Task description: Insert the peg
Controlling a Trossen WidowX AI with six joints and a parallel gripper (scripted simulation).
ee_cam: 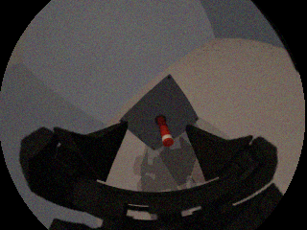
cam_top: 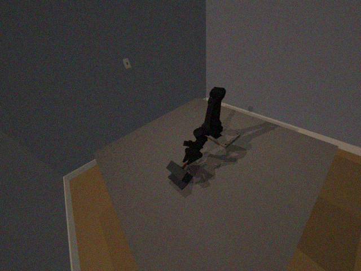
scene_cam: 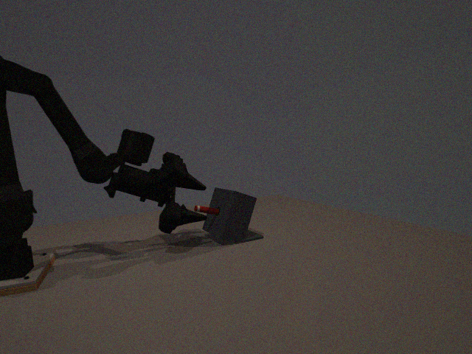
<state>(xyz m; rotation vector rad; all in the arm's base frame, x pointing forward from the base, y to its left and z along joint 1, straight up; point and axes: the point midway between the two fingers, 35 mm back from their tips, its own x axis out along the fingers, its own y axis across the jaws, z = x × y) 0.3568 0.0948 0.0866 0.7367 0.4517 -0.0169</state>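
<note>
Right now my gripper tip is 2 cm above the red peg. Round my gripper tip: dark sloped panel: 5 cm ahead, 3 cm below, 1 cm to the left.
</note>
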